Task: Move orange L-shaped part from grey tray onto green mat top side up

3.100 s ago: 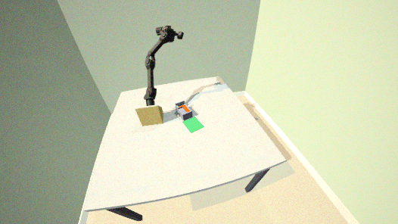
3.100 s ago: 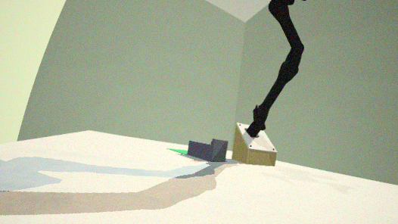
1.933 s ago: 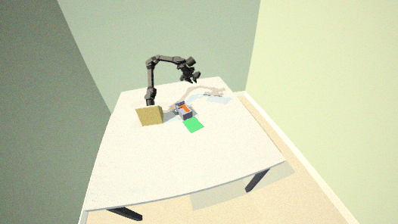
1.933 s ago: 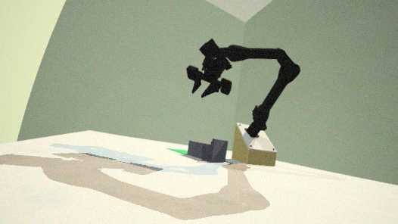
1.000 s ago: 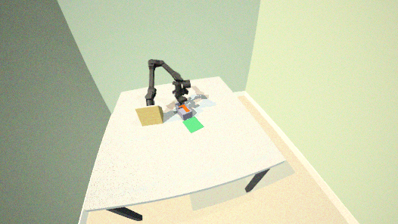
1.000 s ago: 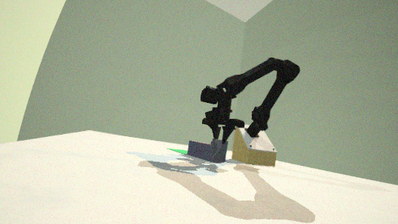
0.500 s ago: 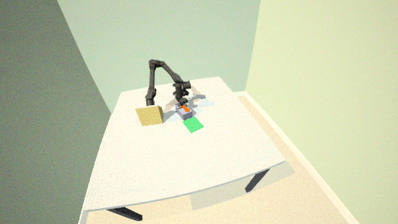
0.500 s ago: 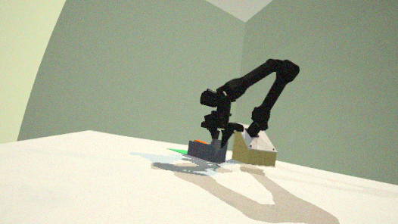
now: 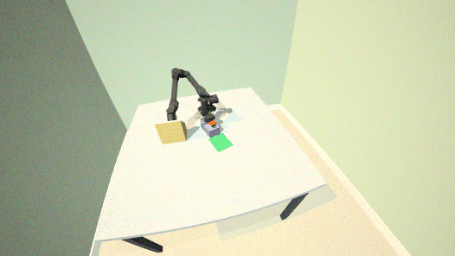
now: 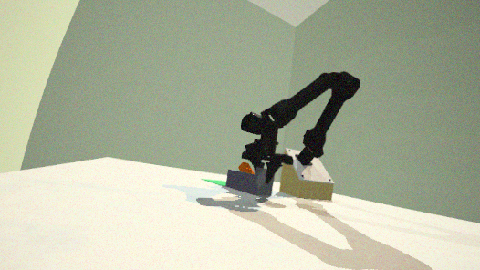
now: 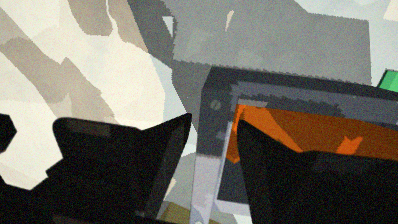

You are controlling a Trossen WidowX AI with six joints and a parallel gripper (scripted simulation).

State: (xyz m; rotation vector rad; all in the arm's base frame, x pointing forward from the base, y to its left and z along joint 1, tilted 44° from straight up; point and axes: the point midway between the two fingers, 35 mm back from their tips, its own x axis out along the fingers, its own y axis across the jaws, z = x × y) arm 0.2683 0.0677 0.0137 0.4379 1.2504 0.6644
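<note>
Right now the orange L-shaped part is 40 mm to the right of my gripper tip. Also, from my gripper tip: green mat: 220 mm to the right, 50 mm below, 40 mm ahead.
</note>
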